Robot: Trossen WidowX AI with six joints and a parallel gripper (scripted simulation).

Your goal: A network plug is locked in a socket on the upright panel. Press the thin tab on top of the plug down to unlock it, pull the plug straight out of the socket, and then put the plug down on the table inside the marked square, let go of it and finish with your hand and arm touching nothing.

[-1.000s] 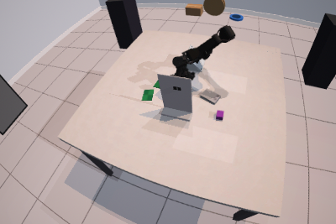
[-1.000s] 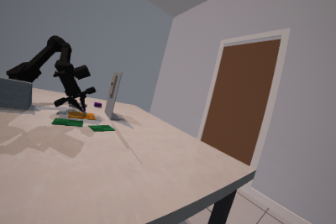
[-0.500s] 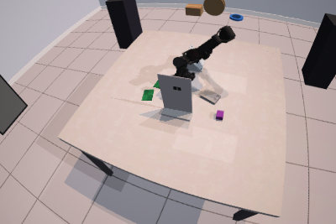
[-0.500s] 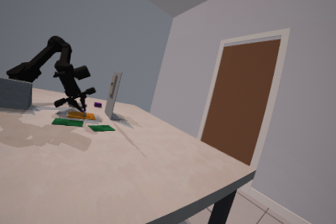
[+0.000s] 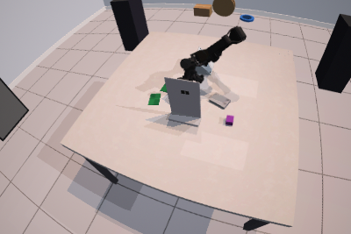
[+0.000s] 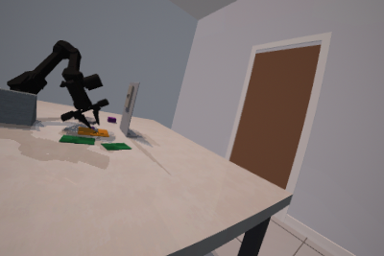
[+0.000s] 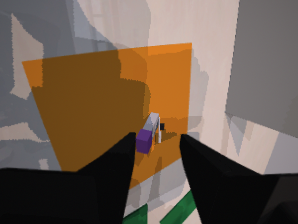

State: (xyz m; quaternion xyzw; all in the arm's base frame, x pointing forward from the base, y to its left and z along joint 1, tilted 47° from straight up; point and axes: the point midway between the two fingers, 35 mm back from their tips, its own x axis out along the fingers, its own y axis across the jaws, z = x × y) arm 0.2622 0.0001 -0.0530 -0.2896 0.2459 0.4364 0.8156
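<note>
The purple plug is 10 mm below my gripper tip. Round my gripper tip: upright panel (140 mm ahead, 60 mm to the left, 100 mm above); then grey flat piece (10 mm behind, 210 mm to the left, 20 mm below); then marked square (20 mm below).
</note>
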